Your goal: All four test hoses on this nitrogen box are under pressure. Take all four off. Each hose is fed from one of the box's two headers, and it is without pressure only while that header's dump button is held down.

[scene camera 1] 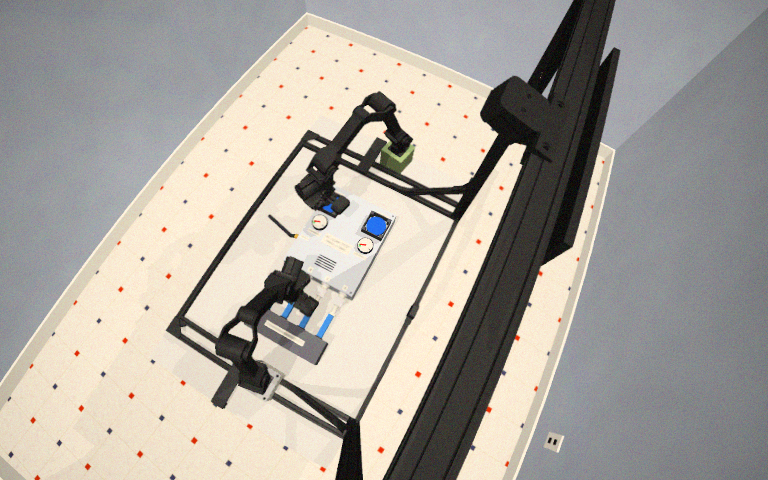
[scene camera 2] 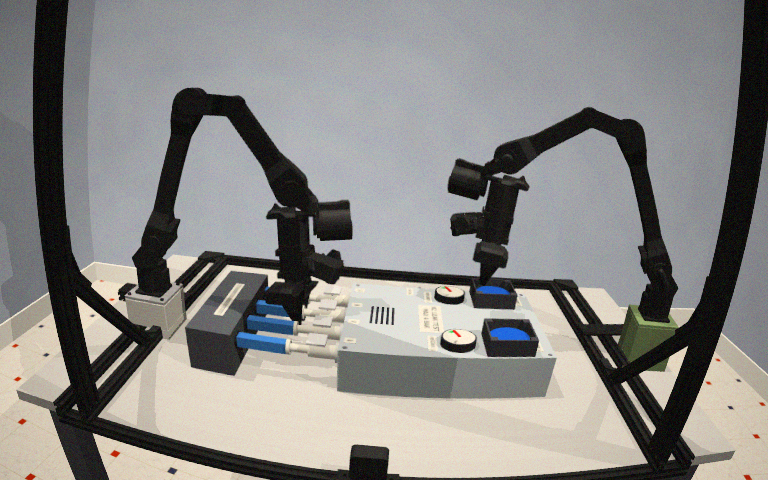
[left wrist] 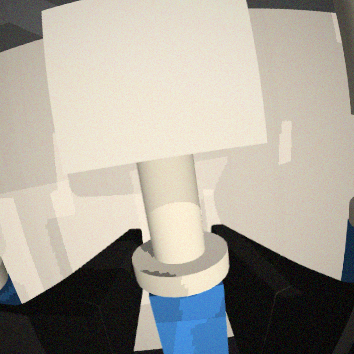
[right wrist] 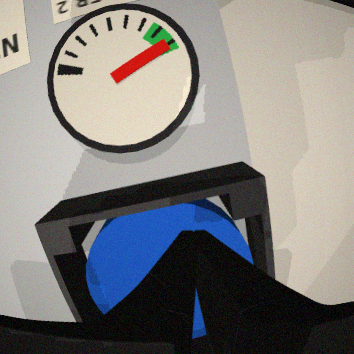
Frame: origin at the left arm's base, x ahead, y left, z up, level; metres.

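Seen in the pictures: left gripper, fingertip midpoint: (scene camera 1: 297,297) (scene camera 2: 300,323); right gripper, fingertip midpoint: (scene camera 1: 324,205) (scene camera 2: 482,284) (right wrist: 192,241); left arm's base, origin of the base link: (scene camera 1: 260,380) (scene camera 2: 153,289); right arm's base, origin of the base link: (scene camera 1: 398,148) (scene camera 2: 653,315).
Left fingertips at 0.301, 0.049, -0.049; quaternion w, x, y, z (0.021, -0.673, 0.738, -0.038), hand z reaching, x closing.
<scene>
Pixels of each thing's middle, then the offset from my left fingertips to it, as dx, dy, dz. "spot": a spot on its surface instead.
- blue-ended hose, surface spot: (left wrist: 192,325) spot: -0.012, +0.000, +0.034
- pale grey box, surface spot: (scene camera 2: 396,373) spot: +0.181, -0.172, +0.016
- back blue dump button, body centre: (right wrist: 169,269) (scene camera 2: 492,298) +0.357, +0.066, +0.055
- header's gauge, surface spot: (right wrist: 125,110) spot: +0.286, +0.064, +0.064
- dark hose block, surface spot: (scene camera 2: 212,345) (scene camera 1: 322,351) spot: -0.119, -0.177, +0.024
- front dump button, body centre: (scene camera 2: 508,342) (scene camera 1: 376,226) +0.360, -0.124, +0.055
- front gauge, surface spot: (scene camera 2: 458,339) (scene camera 1: 367,246) spot: +0.273, -0.136, +0.064
My left gripper (scene camera 2: 298,316) (left wrist: 176,238) is shut on a blue-ended hose (scene camera 2: 271,307) (left wrist: 192,325), just below its cream collar; it looks like the second from the back in scene camera 2. The other hoses, including the front one (scene camera 2: 261,342) (scene camera 1: 324,326), also run to the pale grey box (scene camera 2: 396,373) (scene camera 1: 351,271). My right gripper (scene camera 2: 484,281) (right wrist: 192,241) is shut and empty, its tip over the back blue dump button (scene camera 2: 492,290) (right wrist: 135,250); contact is unclear. That header's gauge (right wrist: 125,110) has its red needle in the green band.
The dark hose block (scene camera 2: 212,345) (scene camera 1: 318,353) stands left of the box in scene camera 2. The front dump button (scene camera 2: 509,333) (scene camera 1: 374,225) sits uncovered beside the front gauge (scene camera 2: 458,339) (scene camera 1: 365,245). A black frame surrounds the table.
</scene>
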